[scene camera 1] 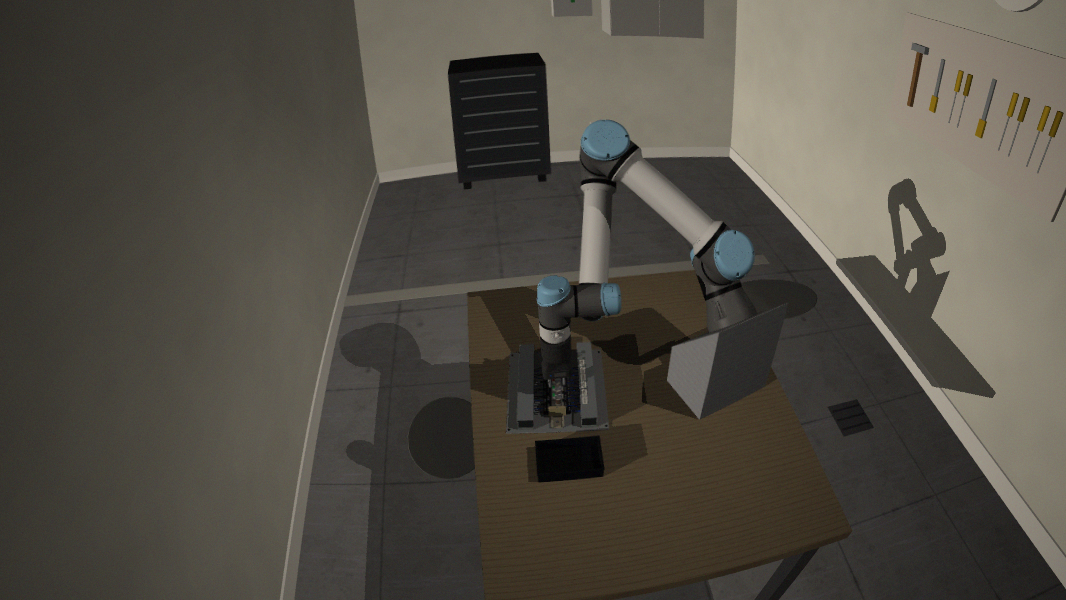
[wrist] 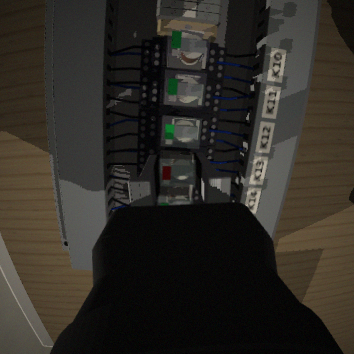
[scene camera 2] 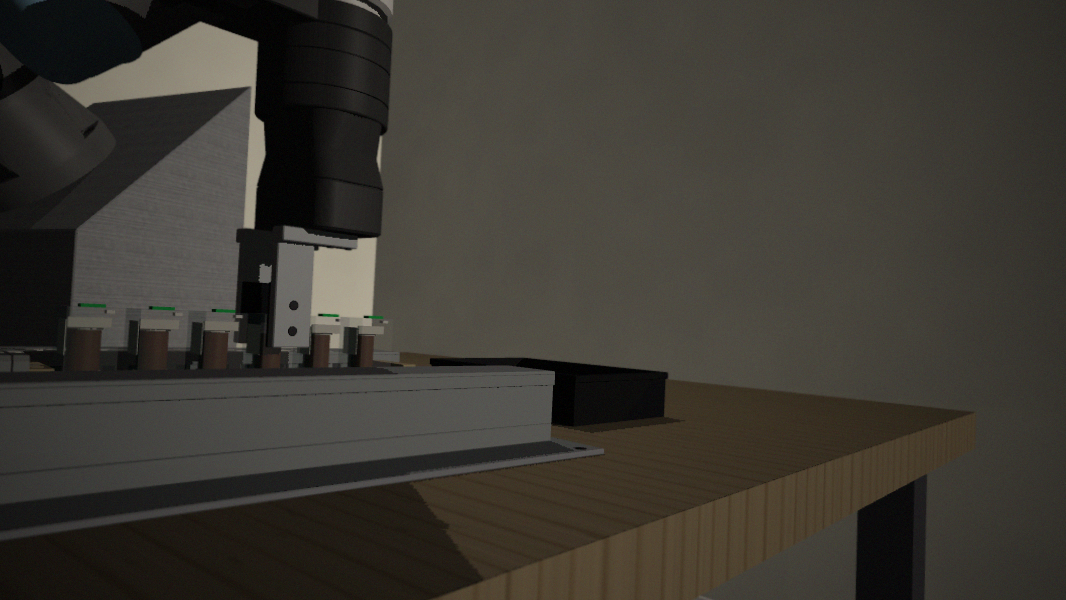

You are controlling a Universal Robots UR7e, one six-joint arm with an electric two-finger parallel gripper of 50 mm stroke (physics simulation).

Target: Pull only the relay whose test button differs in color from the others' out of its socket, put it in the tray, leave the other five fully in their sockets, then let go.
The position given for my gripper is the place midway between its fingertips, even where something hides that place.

In view: my gripper (scene camera 2: 270, 345) and a relay (wrist: 176, 167).
My gripper also shows in the wrist view (wrist: 176, 166).
